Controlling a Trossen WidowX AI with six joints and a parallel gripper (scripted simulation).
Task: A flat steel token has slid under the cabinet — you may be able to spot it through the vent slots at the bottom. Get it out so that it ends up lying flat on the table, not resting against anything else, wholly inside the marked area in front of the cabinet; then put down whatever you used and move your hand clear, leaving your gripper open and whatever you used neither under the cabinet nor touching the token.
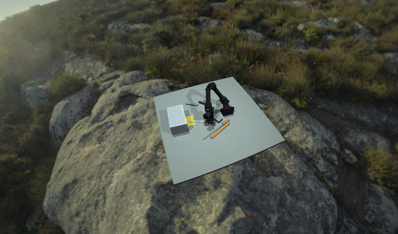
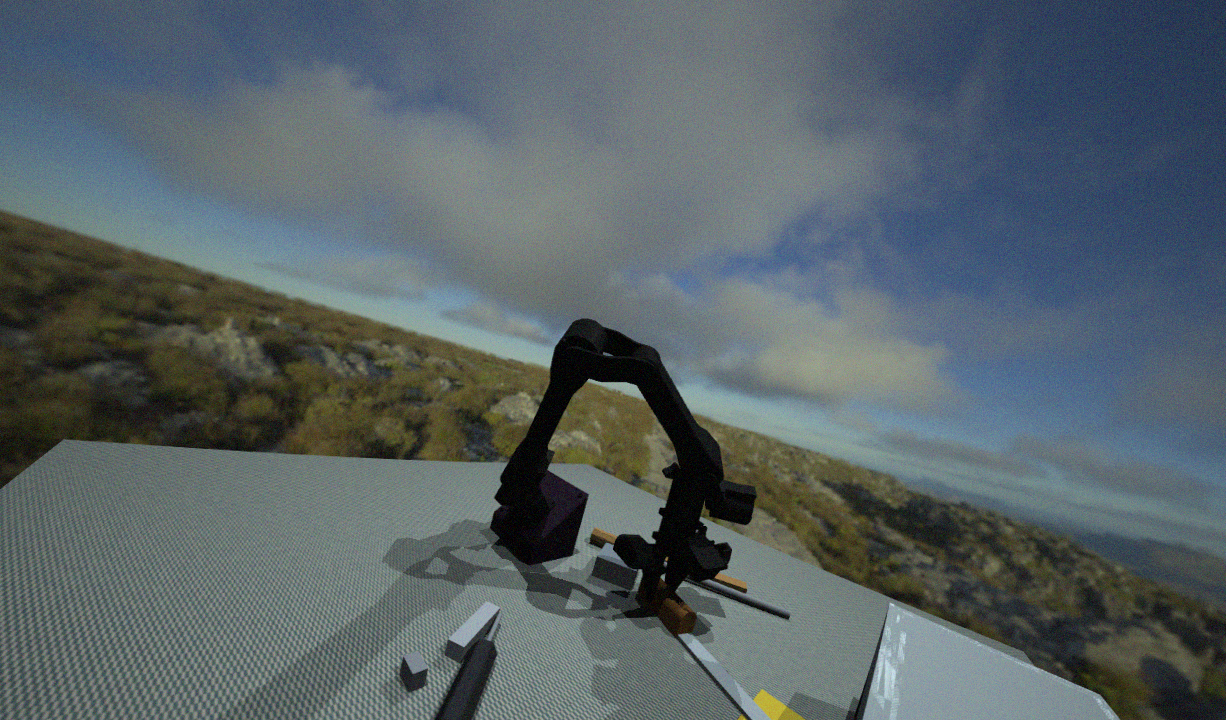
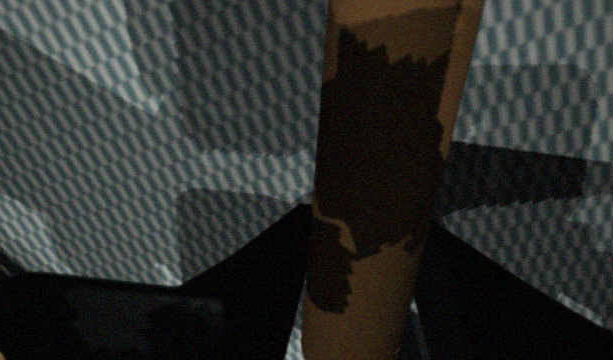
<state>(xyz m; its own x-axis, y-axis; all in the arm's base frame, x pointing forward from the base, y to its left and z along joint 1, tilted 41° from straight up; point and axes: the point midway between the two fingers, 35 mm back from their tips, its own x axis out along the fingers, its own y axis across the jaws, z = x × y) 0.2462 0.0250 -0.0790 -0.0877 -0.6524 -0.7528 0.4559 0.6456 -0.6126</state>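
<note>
Right now the grey block is 90 mm behind my gripper tip, 10 mm to the left of it and 10 mm above it. The rest, counted from my gripper tip: grey bar: 280 mm to the right, 100 mm behind; then small grey cube: 360 mm to the right, 70 mm behind; then wooden stick: 160 mm to the left, 50 mm behind.
</note>
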